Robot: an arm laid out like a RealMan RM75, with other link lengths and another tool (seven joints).
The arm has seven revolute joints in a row. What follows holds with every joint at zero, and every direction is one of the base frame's.
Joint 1 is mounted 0.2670 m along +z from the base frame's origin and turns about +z.
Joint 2 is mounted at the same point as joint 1 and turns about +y.
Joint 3 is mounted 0.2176 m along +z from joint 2 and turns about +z.
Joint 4 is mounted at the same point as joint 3 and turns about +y.
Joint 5 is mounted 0.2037 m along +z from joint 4 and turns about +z.
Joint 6 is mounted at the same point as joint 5 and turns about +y.
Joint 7 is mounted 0.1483 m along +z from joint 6 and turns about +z.
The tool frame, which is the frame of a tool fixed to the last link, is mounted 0.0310 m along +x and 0.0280 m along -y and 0.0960 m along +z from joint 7; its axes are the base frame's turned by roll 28.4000, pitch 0.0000 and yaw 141.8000 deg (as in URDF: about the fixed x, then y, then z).
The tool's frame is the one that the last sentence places.
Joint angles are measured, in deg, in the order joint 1, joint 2, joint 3, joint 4, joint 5, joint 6, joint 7. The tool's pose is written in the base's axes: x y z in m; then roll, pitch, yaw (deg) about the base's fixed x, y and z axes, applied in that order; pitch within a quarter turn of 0, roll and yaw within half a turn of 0. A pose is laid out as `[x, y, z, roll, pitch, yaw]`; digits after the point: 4 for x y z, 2 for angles.
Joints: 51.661 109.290 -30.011 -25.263 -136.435 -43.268 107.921
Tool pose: [0.2992, 0.5232, 0.0555, 156.99, 0.39, 167.74]
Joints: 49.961 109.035 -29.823 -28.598 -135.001 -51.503 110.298
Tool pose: [0.2887, 0.5101, 0.0511, 161.28, -3.76, 168.26]
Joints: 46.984 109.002 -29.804 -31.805 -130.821 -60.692 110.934
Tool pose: [0.2771, 0.4902, 0.0449, 166.02, -9.21, 169.28]
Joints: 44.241 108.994 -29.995 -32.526 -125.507 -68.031 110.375
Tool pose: [0.2644, 0.4696, 0.0349, 170.42, -15.11, 170.15]
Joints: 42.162 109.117 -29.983 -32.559 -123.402 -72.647 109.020
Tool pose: [0.2622, 0.4518, 0.0271, 173.50, -17.48, 170.68]
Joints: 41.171 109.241 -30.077 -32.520 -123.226 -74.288 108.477
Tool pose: [0.2649, 0.4428, 0.0229, 174.93, -17.82, 170.49]
